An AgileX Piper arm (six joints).
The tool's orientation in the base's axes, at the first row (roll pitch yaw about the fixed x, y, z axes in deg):
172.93, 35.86, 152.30
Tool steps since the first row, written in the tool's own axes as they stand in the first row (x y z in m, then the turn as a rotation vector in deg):
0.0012, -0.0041, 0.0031, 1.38, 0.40, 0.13
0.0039, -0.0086, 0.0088, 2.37, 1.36, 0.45
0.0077, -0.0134, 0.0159, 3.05, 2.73, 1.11
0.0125, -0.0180, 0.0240, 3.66, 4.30, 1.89
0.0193, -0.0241, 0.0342, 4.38, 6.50, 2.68
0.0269, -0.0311, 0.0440, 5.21, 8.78, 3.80
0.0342, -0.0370, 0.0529, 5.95, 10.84, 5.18
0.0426, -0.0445, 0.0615, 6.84, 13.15, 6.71
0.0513, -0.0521, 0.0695, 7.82, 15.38, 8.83
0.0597, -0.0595, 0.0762, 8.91, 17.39, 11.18
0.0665, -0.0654, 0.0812, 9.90, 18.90, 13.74
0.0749, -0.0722, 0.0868, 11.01, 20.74, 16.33
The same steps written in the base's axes. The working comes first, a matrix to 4 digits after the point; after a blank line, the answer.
The tool's axes in the first row as the columns of a matrix, in the base's axes (used below as rounded here):
-0.7176, 0.3975, 0.5719
0.3767, 0.9122, -0.1613
-0.5858, 0.0998, -0.8043

-0.0007, -0.0038, -0.0036, -0.76, 0.86, -0.87
-0.0012, -0.0078, -0.0102, -0.90, 2.06, -1.61
-0.0018, -0.0119, -0.0186, -0.47, 3.46, -2.41
-0.0024, -0.0156, -0.0284, 0.16, 5.00, -3.24
-0.0039, -0.0202, -0.0412, 0.97, 7.15, -4.07
-0.0065, -0.0253, -0.0543, 1.92, 9.36, -5.23
-0.0090, -0.0294, -0.0663, 3.00, 11.29, -6.57
-0.0131, -0.0345, -0.0789, 4.16, 13.49, -8.09
-0.0178, -0.0394, -0.0911, 5.55, 15.55, -10.15
-0.0229, -0.0441, -0.1022, 6.91, 17.42, -12.48
-0.0273, -0.0477, -0.1108, 8.27, 18.75, -14.96
-0.0328, -0.0516, -0.1209, 9.68, 20.43, -17.51

